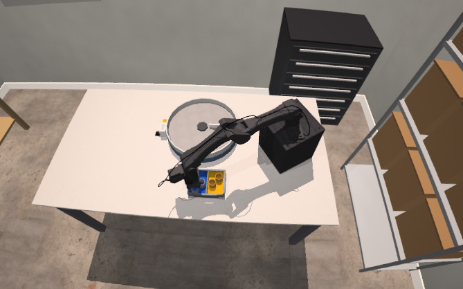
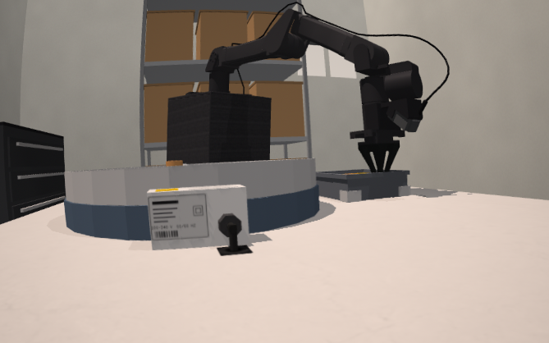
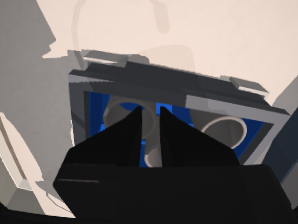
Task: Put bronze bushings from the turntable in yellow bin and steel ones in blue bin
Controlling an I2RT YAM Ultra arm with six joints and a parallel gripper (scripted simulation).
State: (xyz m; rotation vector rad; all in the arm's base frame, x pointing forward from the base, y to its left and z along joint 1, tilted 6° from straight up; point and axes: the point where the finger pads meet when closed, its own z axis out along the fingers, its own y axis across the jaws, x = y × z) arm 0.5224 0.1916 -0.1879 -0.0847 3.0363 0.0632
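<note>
Now: the blue bin 2 cm behind my hand, 2 cm to the right of it and 2 cm below it. Round my hand: yellow bin (11 cm behind, 1 cm to the right, 2 cm below); then round grey turntable (5 cm behind, 37 cm to the right, 1 cm above).
</note>
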